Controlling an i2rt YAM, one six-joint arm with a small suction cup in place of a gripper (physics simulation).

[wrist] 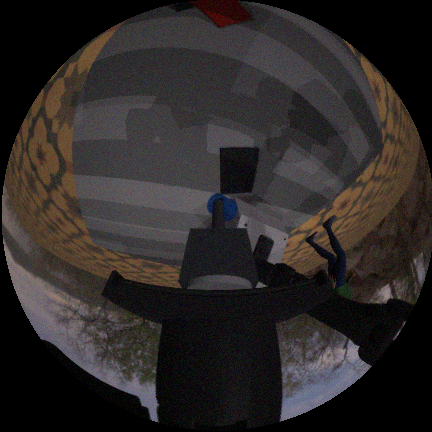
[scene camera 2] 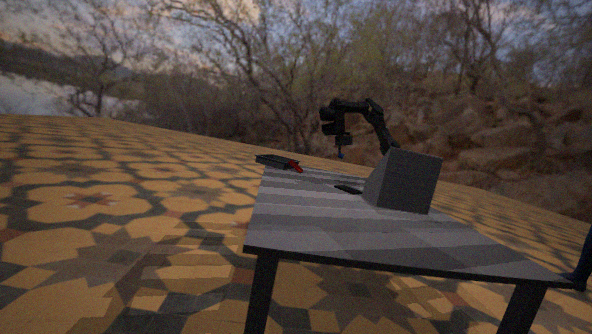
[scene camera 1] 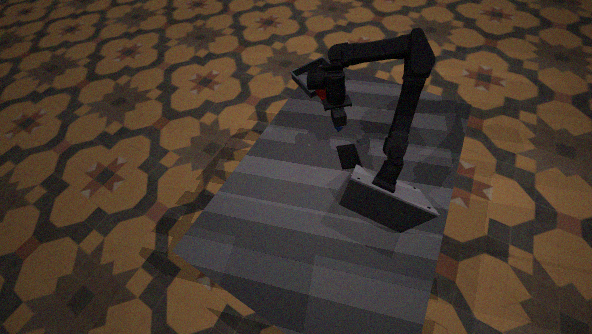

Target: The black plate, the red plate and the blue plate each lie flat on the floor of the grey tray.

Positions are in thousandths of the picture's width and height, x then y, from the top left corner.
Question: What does my suction cup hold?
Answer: Nothing.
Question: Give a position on my suction cup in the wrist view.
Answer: At 531, 480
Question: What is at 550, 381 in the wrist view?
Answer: A black plate.
